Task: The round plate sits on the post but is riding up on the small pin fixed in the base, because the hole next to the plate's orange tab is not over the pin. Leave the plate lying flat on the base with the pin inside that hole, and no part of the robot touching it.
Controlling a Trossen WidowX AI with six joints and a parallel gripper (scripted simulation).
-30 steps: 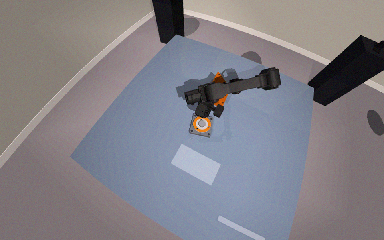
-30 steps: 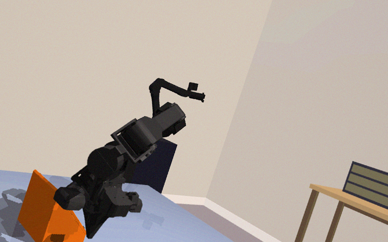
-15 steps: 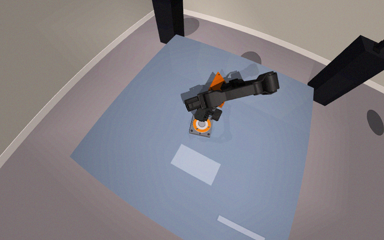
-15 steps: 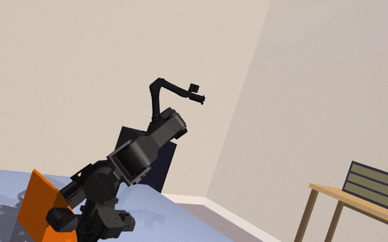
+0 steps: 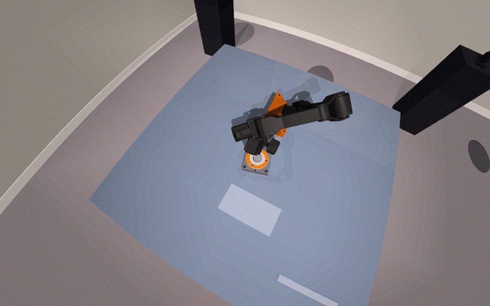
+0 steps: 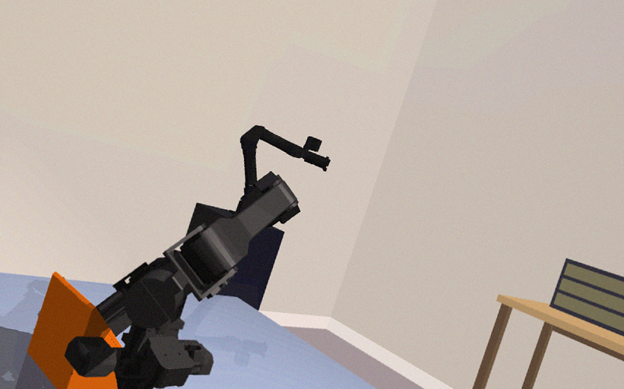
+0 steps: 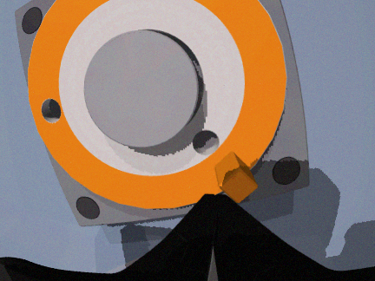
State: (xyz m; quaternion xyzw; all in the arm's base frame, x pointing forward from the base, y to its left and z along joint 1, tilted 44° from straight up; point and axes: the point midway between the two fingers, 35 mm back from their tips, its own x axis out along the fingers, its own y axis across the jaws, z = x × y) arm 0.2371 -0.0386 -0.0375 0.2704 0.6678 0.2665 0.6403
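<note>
My gripper tip is 40 mm short of the grey square base, 30 mm to the right of it and 10 mm above it.
</note>
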